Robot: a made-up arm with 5 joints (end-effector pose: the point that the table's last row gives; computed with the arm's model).
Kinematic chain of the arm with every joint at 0, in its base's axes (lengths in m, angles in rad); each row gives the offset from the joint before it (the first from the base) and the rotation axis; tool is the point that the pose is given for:
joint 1: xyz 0 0 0.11 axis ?
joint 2: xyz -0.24 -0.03 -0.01 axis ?
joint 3: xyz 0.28 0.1 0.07 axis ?
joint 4: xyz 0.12 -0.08 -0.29 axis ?
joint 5: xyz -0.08 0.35 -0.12 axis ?
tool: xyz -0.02 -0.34 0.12
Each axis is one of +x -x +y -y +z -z.
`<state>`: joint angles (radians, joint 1 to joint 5).
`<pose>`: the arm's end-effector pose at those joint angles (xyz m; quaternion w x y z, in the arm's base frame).
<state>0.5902 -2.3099 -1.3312 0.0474 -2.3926</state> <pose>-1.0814 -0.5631 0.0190 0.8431 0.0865 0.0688 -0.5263</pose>
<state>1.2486 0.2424 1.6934 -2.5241 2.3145</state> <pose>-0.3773 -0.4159 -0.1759 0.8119 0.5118 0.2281 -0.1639</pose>
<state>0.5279 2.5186 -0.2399 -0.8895 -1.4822</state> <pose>-0.1405 0.2145 0.4599 0.2776 0.6647 -0.3611 0.5922</pose>
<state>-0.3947 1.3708 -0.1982 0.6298 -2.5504</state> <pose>0.6379 0.2659 0.6162 0.2717 0.4492 -0.4286 0.7353</pose>
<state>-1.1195 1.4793 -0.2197 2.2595 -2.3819</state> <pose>0.2792 0.2934 0.9809 0.3894 -0.4803 -0.2259 0.7528</pose>
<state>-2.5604 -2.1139 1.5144 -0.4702 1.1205</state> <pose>0.3203 -0.0547 0.0307 0.8604 0.4206 -0.2081 -0.1985</pose>
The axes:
joint 1: +z
joint 2: -y
joint 3: +z
joint 4: -y
joint 5: -x

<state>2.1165 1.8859 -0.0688 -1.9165 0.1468</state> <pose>0.1243 -0.2194 0.5963 0.4792 -0.0326 -0.0285 0.8766</pose>
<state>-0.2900 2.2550 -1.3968 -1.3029 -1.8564</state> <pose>-0.1878 0.5540 0.6171 0.0426 -0.8973 0.2361 -0.3706</pose>
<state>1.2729 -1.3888 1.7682 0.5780 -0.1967</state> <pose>-0.3001 -0.4343 -0.3051 0.1765 0.3883 0.6487 0.6303</pose>
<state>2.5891 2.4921 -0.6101 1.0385 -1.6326</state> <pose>0.4743 -0.2222 0.9948 0.5822 -0.7747 0.2172 0.1173</pose>
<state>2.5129 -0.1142 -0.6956 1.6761 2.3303</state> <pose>-0.6343 -0.1176 -0.3046 0.6642 -0.1601 -0.7035 -0.1958</pose>
